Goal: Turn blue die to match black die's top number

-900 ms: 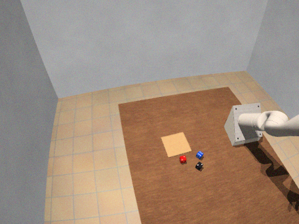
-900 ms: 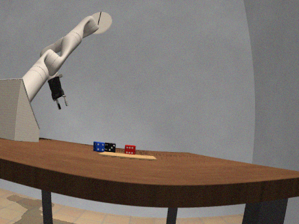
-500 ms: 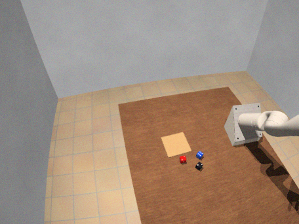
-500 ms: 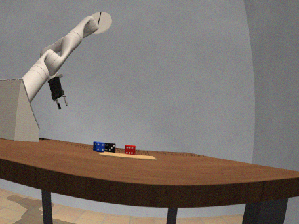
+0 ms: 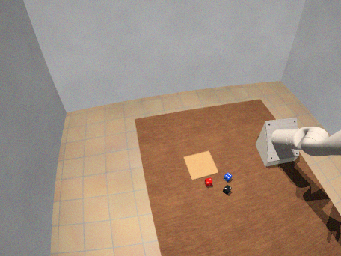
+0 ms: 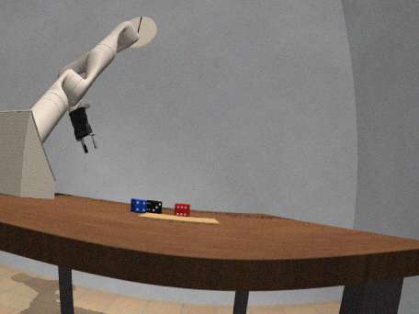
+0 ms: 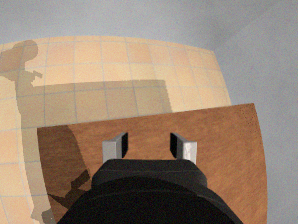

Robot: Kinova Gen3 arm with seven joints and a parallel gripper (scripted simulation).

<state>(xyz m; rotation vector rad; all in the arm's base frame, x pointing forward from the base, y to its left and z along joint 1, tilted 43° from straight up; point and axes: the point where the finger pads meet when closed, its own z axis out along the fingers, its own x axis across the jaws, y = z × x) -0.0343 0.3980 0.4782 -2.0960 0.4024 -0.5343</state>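
The red die lies 44 cm ahead of my hand, 54 cm to the right of it and 20 cm below it. The rest, counted from my hand: black die: 36 cm ahead, 48 cm to the right, 20 cm below; tan mat: 44 cm ahead, 66 cm to the right, 21 cm below; blue die: 34 cm ahead, 54 cm to the right, 20 cm below.
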